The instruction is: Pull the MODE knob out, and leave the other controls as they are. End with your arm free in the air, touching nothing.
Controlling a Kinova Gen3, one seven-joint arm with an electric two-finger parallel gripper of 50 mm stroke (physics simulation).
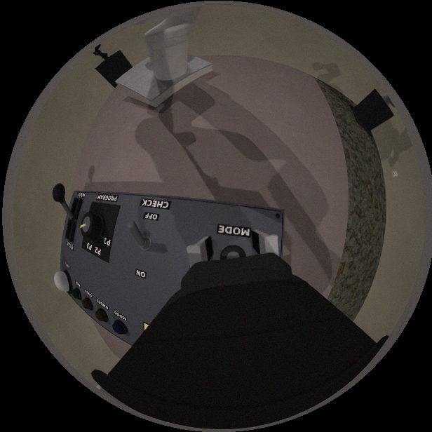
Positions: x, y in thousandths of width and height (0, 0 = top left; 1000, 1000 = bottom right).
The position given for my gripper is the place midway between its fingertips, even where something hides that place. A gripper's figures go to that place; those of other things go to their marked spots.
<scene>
My gripper (536, 559) is 0.18 m from the lens. A control panel (284, 661) is 0.24 m from the lens.
</scene>
